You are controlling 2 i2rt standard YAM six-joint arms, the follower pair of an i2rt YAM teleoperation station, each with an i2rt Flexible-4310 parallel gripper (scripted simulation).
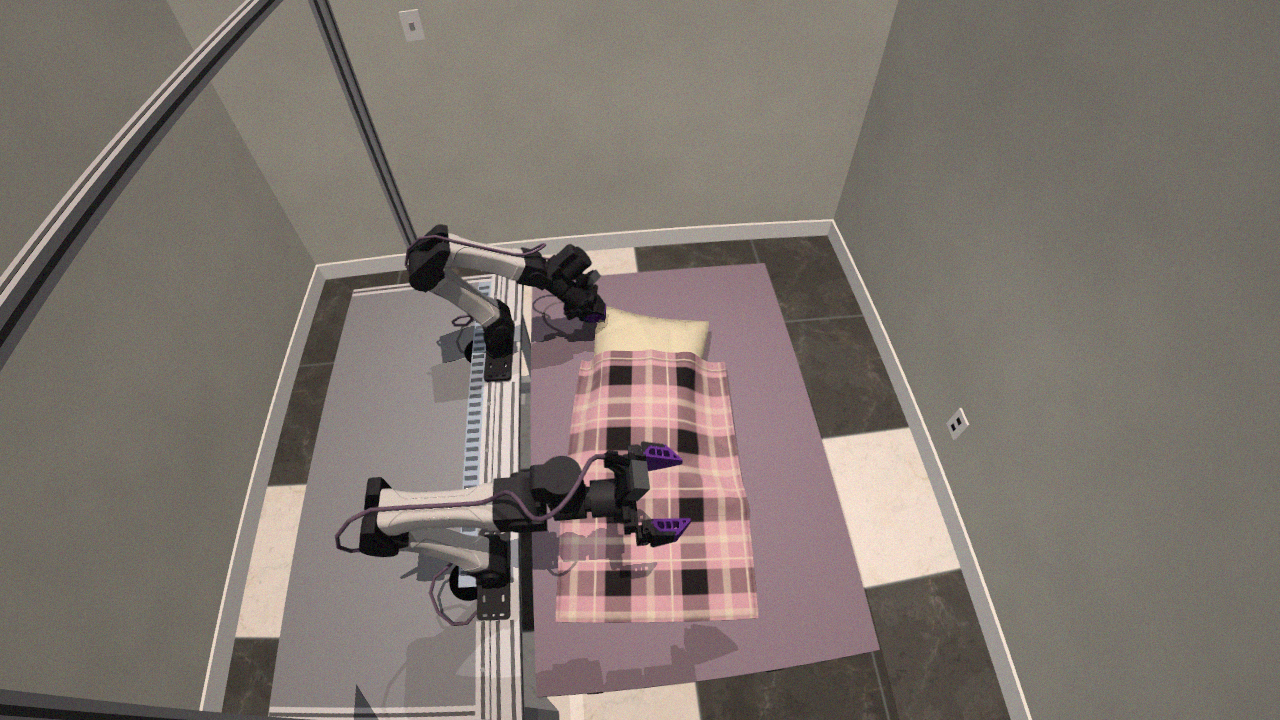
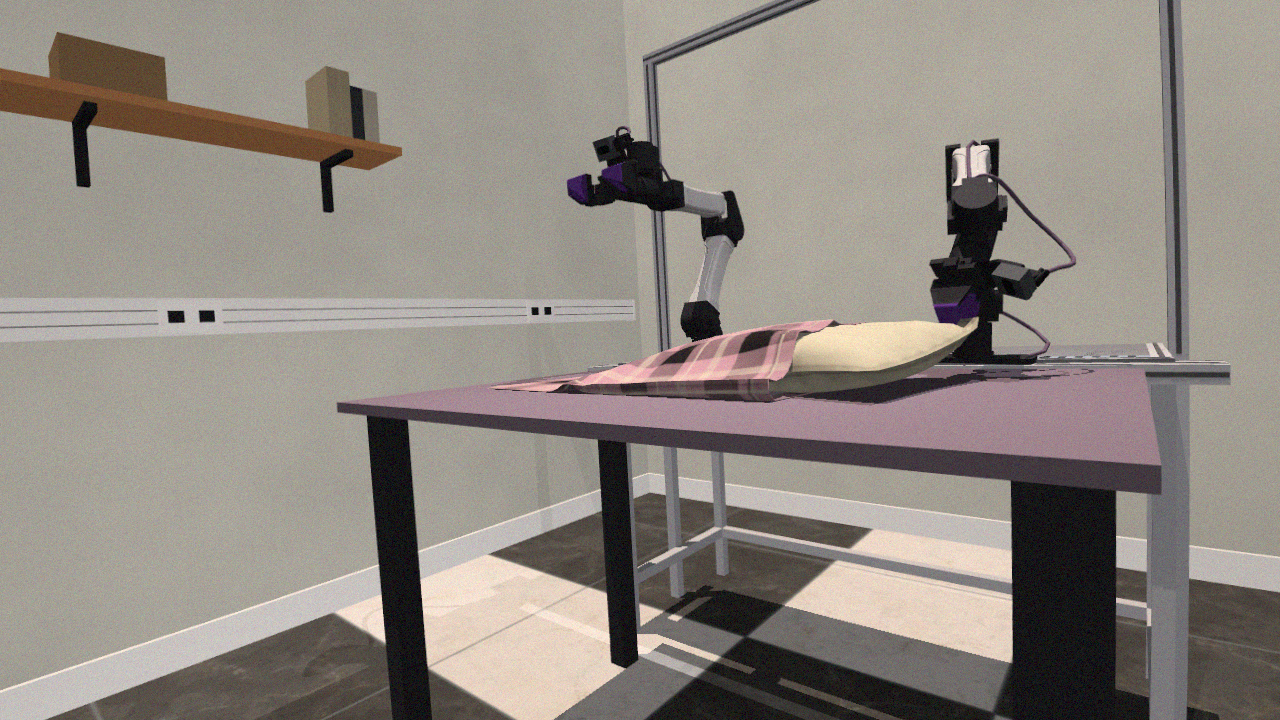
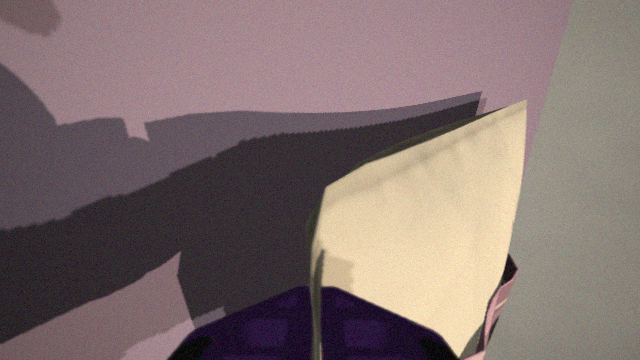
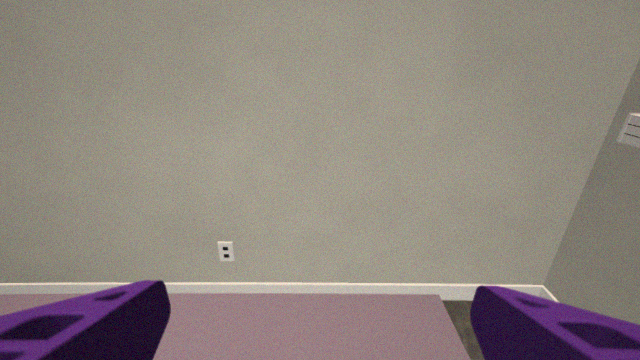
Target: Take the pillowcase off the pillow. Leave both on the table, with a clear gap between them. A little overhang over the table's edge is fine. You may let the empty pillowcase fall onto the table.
Path:
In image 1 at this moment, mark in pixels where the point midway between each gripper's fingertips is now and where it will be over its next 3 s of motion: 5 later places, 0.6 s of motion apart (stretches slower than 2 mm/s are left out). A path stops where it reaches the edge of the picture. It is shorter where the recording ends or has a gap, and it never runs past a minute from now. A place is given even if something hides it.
The left gripper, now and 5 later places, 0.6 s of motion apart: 604, 318; 606, 307; 608, 298; 610, 288; 614, 277; 617, 268
The right gripper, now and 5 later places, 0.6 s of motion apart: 686, 490; 675, 486; 640, 482; 601, 486; 592, 501; 591, 509

